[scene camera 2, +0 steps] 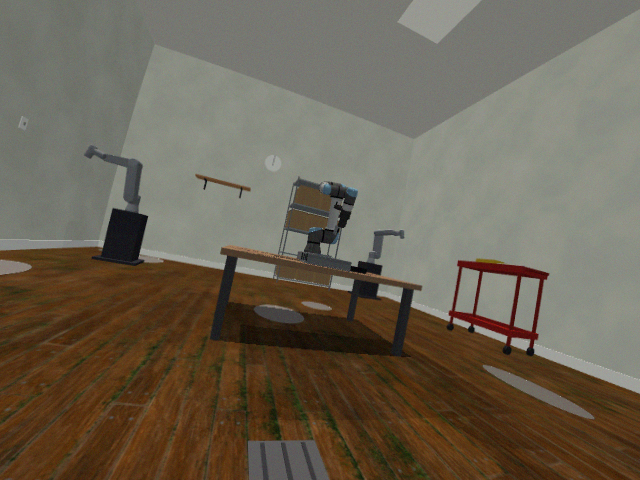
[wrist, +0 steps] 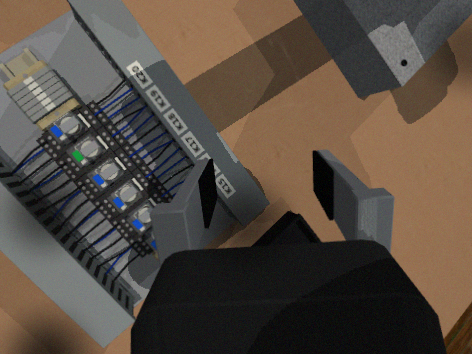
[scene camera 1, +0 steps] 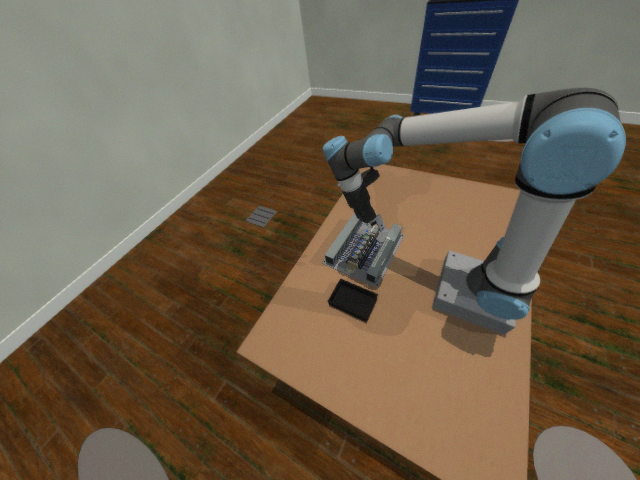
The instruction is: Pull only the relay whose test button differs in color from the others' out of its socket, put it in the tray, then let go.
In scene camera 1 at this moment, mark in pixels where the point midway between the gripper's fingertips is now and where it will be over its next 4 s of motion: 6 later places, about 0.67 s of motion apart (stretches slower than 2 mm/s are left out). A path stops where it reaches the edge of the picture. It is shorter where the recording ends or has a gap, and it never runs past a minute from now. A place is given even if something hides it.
The gripper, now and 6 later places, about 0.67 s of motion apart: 378,227; 379,228; 367,218; 365,235; 365,236; 365,238; 365,241
